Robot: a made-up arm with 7 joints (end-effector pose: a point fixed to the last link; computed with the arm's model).
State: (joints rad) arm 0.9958 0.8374 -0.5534 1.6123 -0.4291 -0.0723 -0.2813
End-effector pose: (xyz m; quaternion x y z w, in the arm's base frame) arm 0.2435 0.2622 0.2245 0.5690 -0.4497 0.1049 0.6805
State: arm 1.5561 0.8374 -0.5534 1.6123 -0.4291 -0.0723 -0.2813
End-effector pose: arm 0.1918 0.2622 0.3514 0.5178 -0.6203 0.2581 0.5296
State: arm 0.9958 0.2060 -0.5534 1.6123 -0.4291 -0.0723 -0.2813
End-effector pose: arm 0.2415 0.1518 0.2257 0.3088 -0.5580 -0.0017 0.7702
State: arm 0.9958 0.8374 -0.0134 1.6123 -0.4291 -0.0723 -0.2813
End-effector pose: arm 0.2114 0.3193 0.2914 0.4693 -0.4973 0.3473 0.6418
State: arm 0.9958 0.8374 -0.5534 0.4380 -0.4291 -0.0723 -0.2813
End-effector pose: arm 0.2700 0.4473 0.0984 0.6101 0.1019 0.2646 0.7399
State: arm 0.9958 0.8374 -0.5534 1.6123 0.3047 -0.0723 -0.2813
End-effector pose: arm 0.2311 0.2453 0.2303 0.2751 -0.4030 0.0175 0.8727
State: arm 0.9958 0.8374 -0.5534 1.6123 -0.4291 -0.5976 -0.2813
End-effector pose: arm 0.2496 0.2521 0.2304 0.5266 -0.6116 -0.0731 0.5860
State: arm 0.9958 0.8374 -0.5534 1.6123 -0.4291 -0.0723 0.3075
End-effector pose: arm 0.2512 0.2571 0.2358 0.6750 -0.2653 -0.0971 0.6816
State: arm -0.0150 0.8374 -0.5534 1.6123 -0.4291 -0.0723 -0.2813
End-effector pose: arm 0.1503 0.2622 0.0034 0.5486 -0.0640 -0.1837 0.8131
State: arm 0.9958 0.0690 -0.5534 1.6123 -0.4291 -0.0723 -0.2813
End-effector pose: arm 0.2335 0.1295 0.2309 0.2473 -0.5745 -0.0251 0.7798
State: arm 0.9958 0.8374 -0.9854 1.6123 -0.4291 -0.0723 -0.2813
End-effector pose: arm 0.2398 0.2314 0.1559 0.6193 -0.3879 -0.0954 0.6759
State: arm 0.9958 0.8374 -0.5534 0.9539 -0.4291 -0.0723 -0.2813
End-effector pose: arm 0.2908 0.3681 0.1623 0.6180 -0.1476 0.2027 0.7451
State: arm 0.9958 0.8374 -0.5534 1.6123 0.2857 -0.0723 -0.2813
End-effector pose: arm 0.2315 0.2456 0.2300 0.2834 -0.4049 0.0198 0.8691
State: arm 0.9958 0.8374 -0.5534 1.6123 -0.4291 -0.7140 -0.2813
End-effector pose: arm 0.2502 0.2494 0.2314 0.5121 -0.6421 -0.1122 0.5593
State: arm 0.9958 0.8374 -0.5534 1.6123 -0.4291 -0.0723 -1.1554
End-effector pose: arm 0.2449 0.2627 0.2032 0.3252 -0.6483 0.3830 0.5721
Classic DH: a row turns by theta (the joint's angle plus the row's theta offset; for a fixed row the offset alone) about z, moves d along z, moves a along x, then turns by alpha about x. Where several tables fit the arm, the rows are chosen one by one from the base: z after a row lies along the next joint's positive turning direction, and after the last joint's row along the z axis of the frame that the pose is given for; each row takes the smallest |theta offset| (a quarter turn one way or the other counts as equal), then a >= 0, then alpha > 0; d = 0 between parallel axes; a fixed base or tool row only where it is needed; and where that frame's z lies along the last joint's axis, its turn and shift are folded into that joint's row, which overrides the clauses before.
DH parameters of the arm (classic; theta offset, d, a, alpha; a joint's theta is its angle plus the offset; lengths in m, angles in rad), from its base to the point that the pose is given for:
base (fixed): 0 0.1981 -0.0029 1.5708
joint 1: -1.5708 -0.2106 0.0223 -1.5708
joint 2: 1.5708 0.0214 0.0208 -1.5708
joint 3: 1.5708 -0.1707 0.0289 -1.5708
joint 4: 0 -0.0021 -0.0235 1.5708
joint 5: 0 -0.1974 -0.0238 1.5708
joint 6: -1.5708 -0.0505 0.0191 -1.5708
joint 7: 1.2139 0 -0.0252 3.1416
tool (fixed): 1.2139 -0.0251 0 0

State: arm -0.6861 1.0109 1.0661 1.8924 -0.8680 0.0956 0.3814
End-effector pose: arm 0.1286 0.3849 0.1757 0.8288 0.1660 0.1620 0.5092
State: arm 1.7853 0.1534 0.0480 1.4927 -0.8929 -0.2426 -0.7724
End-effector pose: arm 0.1649 0.2475 0.4311 0.0577 -0.7912 0.5140 0.3262
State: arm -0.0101 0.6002 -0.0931 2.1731 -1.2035 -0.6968 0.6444
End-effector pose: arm 0.1745 0.2116 0.1348 0.8258 -0.2321 -0.3504 0.3760
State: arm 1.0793 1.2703 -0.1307 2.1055 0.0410 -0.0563 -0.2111
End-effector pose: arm 0.1203 0.2476 0.3040 0.5113 -0.6294 0.1417 0.5678
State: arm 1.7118 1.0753 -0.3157 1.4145 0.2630 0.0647 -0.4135
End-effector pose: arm 0.1278 0.3325 0.3930 0.1907 -0.6048 0.4069 0.6575
